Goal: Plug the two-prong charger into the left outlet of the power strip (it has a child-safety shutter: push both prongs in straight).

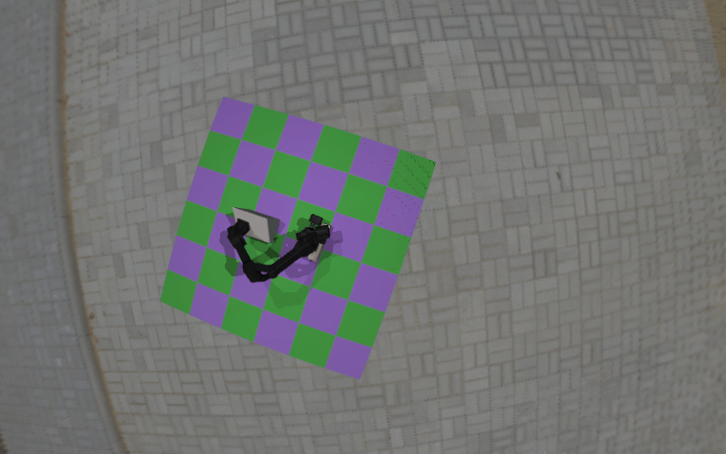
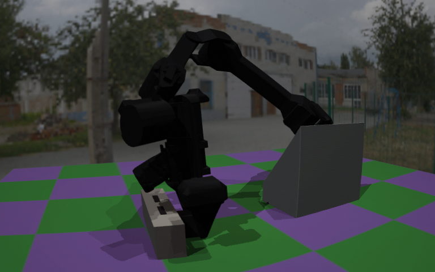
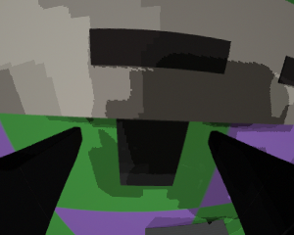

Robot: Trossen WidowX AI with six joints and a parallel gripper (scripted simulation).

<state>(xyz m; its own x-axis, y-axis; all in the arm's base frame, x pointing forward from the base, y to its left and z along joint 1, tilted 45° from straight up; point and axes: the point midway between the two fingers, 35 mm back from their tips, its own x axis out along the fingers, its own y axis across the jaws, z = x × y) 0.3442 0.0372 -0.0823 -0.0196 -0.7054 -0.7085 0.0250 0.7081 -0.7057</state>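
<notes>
Now: the black two-prong charger 20 mm ahead of my gripper tip and 10 mm above it.
</notes>
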